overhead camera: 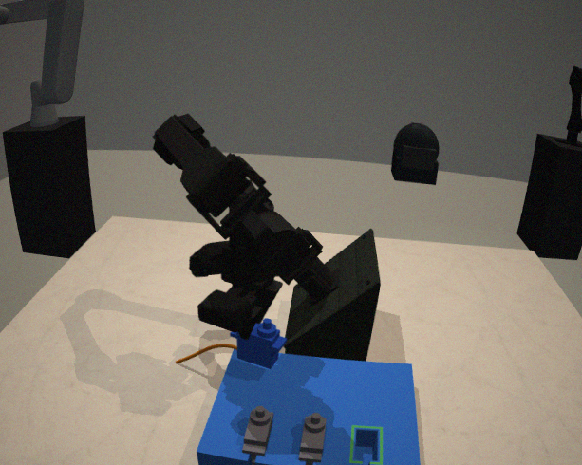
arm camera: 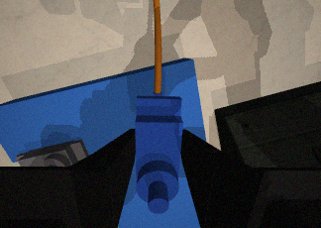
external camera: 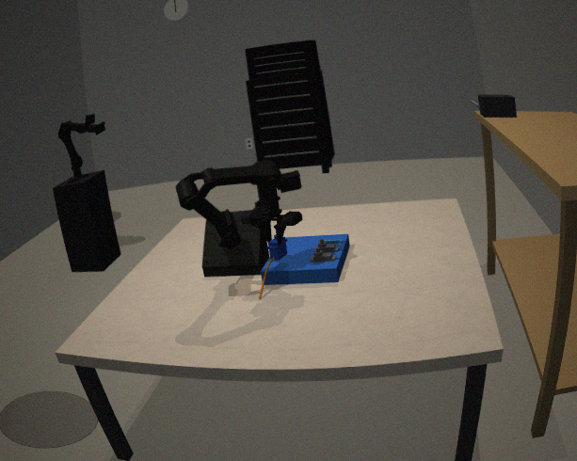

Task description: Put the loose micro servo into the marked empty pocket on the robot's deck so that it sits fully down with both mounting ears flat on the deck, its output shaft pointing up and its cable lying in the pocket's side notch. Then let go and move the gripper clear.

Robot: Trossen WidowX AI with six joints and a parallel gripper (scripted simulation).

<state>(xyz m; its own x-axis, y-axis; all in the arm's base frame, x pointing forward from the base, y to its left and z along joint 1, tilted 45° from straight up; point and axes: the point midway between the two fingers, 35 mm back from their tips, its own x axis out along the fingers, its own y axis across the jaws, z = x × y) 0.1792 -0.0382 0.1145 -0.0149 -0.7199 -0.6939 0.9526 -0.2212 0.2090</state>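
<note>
My gripper tip is 110 mm to the right of the deck, 100 mm above it and 30 mm short of it.
</note>
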